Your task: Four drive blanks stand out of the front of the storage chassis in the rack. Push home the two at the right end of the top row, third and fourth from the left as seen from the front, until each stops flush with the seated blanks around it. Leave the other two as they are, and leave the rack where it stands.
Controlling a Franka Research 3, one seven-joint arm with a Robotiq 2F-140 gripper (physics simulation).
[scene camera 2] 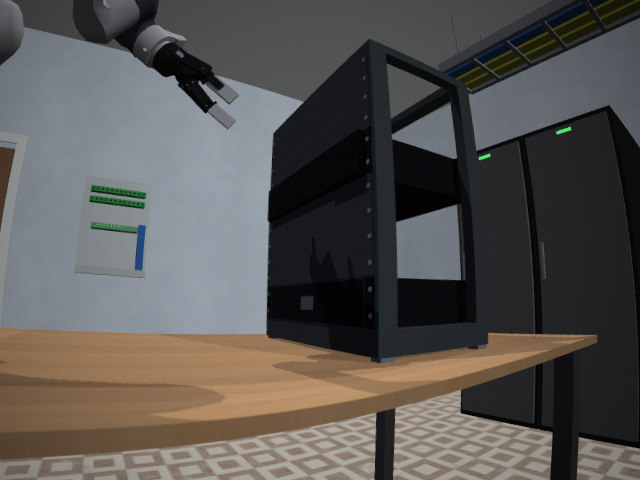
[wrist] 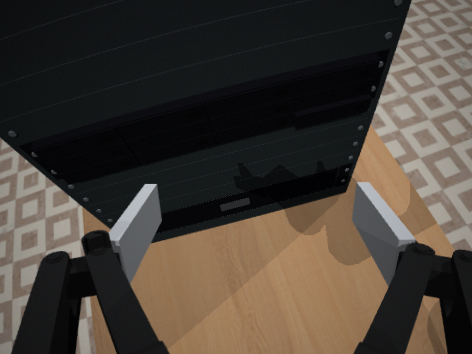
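Note:
The dark rack [scene camera 2: 381,232] stands upright on the table. The storage chassis [scene camera 2: 312,178] [wrist: 170,132] is a black band across its front. In the wrist view a dark drive blank [wrist: 332,114] stands out at the chassis's lower right. The other blanks are too dark to tell apart, and whether the third and fourth of the top row are flush cannot be told. My gripper [scene camera 2: 231,110] [wrist: 256,202] is open and empty, its two pale fingertips wide apart. It hangs in front of the rack and above the chassis's height, clear of the rack front.
Plain filler panels [scene camera 2: 323,111] [wrist: 200,55] cover the rack front above the chassis. A lower black unit [scene camera 2: 336,304] carries a grey label [scene camera 2: 306,302] [wrist: 235,204]. The wooden table [scene camera 2: 232,361] [wrist: 240,295] bears the rack. Dark cabinets [scene camera 2: 578,232] stand behind, with a cable tray [scene camera 2: 527,43] overhead.

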